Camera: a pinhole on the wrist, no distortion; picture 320 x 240 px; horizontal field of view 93.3 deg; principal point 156.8 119.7 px. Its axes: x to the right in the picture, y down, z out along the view. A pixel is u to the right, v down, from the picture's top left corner.
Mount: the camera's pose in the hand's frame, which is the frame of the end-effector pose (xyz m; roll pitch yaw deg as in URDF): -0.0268 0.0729 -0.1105 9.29 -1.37 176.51
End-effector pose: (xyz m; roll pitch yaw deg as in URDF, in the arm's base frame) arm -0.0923 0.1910 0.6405 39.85 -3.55 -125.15
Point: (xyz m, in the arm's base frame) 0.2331 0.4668 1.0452
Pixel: 302.4 44.1
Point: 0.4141 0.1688 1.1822
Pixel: outside the picture
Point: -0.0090 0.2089 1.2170
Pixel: 165.7 51.9
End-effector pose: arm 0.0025 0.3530 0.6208 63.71 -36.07 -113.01
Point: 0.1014 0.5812 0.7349
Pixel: 235.7 54.8
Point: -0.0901 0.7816 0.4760
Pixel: 309.7 198.2
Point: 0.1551 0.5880 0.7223
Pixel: 273.4 19.5
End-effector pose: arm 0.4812 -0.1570 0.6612 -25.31 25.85 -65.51
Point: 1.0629 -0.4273 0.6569
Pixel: 28.8 72.9
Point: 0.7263 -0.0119 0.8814
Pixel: 198.5 107.5
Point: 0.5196 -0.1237 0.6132
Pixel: 98.2 154.4
